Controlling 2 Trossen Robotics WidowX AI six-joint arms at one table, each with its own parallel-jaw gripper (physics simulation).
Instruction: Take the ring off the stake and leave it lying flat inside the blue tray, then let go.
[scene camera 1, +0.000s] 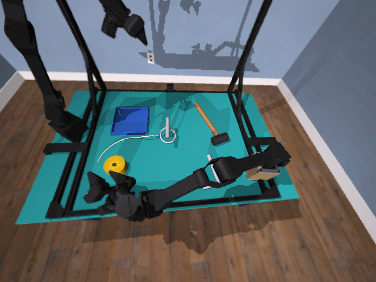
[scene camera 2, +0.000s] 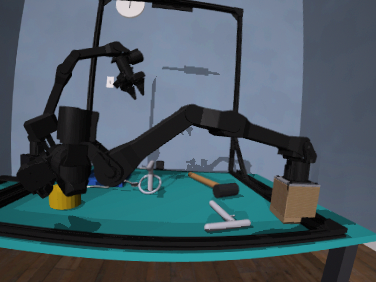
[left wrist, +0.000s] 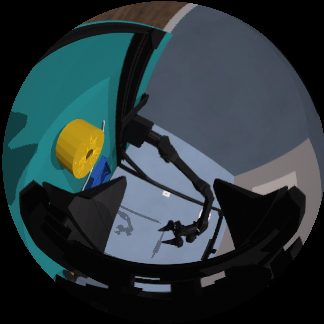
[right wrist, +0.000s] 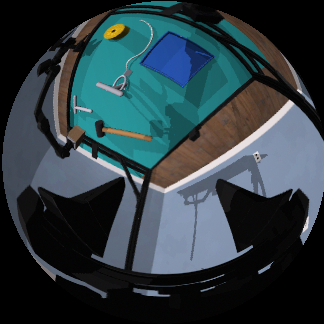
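Where they show: left gripper, fingertip midpoint: (scene camera 1: 99, 171) (scene camera 2: 50, 150) (left wrist: 171, 182); right gripper, fingertip midpoint: (scene camera 1: 141, 41) (scene camera 2: 139, 97) (left wrist: 159, 235) (right wrist: 172, 183); left arm's base, origin of the base link: (scene camera 1: 267, 162) (scene camera 2: 296, 180) (right wrist: 70, 142); right arm's base, origin of the base link: (scene camera 1: 64, 121) (scene camera 2: 37, 155) (left wrist: 146, 134).
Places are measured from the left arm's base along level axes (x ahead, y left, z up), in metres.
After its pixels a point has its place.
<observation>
The white ring (scene camera 1: 168, 143) @(z -0.107, x 0.465, y -0.127 m) (scene camera 2: 139, 185) @(z -0.095, x 0.510, y -0.153 m) is around the light grey stake (scene camera 1: 167, 125) @(z -0.006, x 0.472, y -0.165 m) (scene camera 2: 150, 172) @(z -0.044, x 0.472, y -0.166 m) (right wrist: 109, 89) @(z -0.005, x 0.474, y -0.169 m) near the mat's middle; a pale cord runs from it toward the left. The blue tray (scene camera 1: 130, 121) @(z -0.111, x 0.698, y -0.251 m) (left wrist: 98, 172) @(z -0.096, x 0.720, y -0.159 m) (right wrist: 172, 55) @(z -0.111, x 0.686, y -0.247 m) lies up and left of the stake in scene camera 1. My left gripper (scene camera 1: 106, 184) (left wrist: 171, 182) @(z 0.052, x 0.680, y 0.107 m) is open and empty, low by the yellow roll, far from the ring. My right gripper (scene camera 2: 138, 95) @(z 0.269, x 0.591, y -0.367 m) (left wrist: 159, 235) @(z 0.269, x 0.591, y -0.367 m) (right wrist: 172, 183) @(z 0.269, x 0.591, y -0.367 m) is open and empty, high above the table. The left arm partly hides the tray in scene camera 2.
A yellow roll (scene camera 1: 115, 165) @(z -0.093, x 0.696, y 0.028 m) (scene camera 2: 65, 197) @(z -0.082, x 0.664, y 0.070 m) (left wrist: 80, 147) @(z -0.067, x 0.680, y 0.069 m) (right wrist: 116, 31) stands beside the left gripper. A hammer (scene camera 1: 206, 118) @(z -0.085, x 0.253, y -0.303 m) (scene camera 2: 226, 190) @(z -0.084, x 0.184, y -0.139 m) (right wrist: 125, 133) @(z -0.087, x 0.263, y -0.317 m) lies right of the stake. A white T-shaped piece (scene camera 2: 227, 225) @(z -0.102, x 0.223, y 0.093 m) lies near the front. A wooden block (scene camera 1: 262, 173) @(z -0.019, x 0.024, y 0.048 m) (scene camera 2: 295, 200) @(z -0.047, x 0.024, y 0.050 m) is under the left arm's base.
</observation>
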